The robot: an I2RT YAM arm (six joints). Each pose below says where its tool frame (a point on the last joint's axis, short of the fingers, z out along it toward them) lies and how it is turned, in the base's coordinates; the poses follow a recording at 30 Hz.
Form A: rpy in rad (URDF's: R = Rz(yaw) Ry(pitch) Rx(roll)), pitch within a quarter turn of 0, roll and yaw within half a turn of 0; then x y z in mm.
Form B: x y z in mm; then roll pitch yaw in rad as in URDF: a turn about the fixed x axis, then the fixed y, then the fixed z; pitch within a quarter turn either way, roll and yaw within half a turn. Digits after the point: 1 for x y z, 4 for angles.
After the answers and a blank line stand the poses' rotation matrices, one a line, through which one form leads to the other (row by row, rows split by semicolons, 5 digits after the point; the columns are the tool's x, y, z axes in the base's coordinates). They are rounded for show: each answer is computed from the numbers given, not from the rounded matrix.
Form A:
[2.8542 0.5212 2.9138 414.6 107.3 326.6]
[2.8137 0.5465 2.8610 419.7 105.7 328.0]
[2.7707 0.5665 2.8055 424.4 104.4 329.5]
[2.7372 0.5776 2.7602 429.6 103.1 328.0]
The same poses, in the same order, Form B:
[414.6 107.3 326.6 2.8542 0.5212 2.9138]
[419.7 105.7 328.0 2.8137 0.5465 2.8610]
[424.4 104.4 329.5 2.7707 0.5665 2.8055]
[429.6 103.1 328.0 2.7372 0.5776 2.7602]

-0.84482 0.07907 0.52918; 0.19584 0.96609 0.16830; -0.49792 0.24582 -0.83165
-0.82094 0.10135 0.56195; 0.23659 0.95605 0.17320; -0.51970 0.27514 -0.80883
-0.79658 0.12374 0.59174; 0.27828 0.94401 0.17721; -0.53668 0.30583 -0.78641
-0.77758 0.14279 0.61236; 0.31183 0.93325 0.17835; -0.54601 0.32963 -0.77020

